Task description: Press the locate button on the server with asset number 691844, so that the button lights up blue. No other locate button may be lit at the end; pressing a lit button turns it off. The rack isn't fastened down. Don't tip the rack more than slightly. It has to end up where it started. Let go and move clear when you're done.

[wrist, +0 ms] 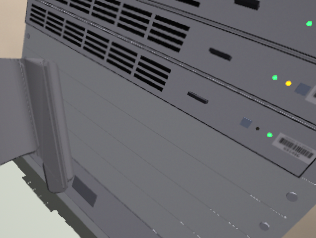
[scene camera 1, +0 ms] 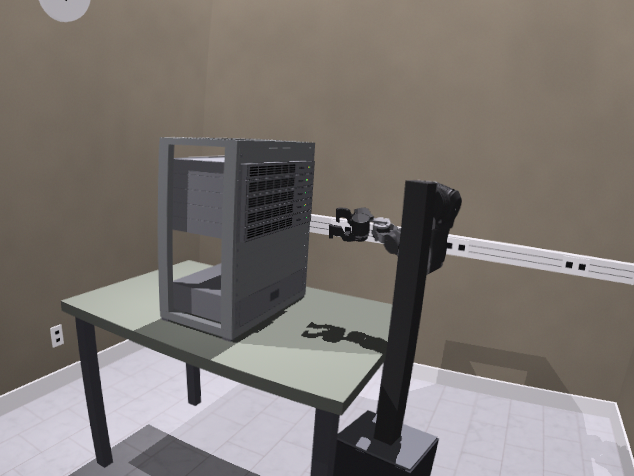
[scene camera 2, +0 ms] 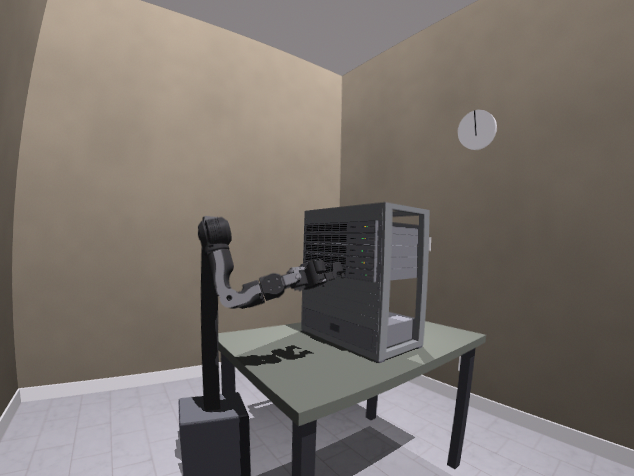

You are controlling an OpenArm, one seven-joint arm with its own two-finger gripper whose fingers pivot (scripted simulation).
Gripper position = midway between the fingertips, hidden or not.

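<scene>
The gripper [scene camera 1: 332, 223] appears again in scene camera 2 [scene camera 2: 332, 274]. With it in the scene stands a black arm post [scene camera 1: 419, 199], which scene camera 2 [scene camera 2: 209, 301] also shows.
</scene>
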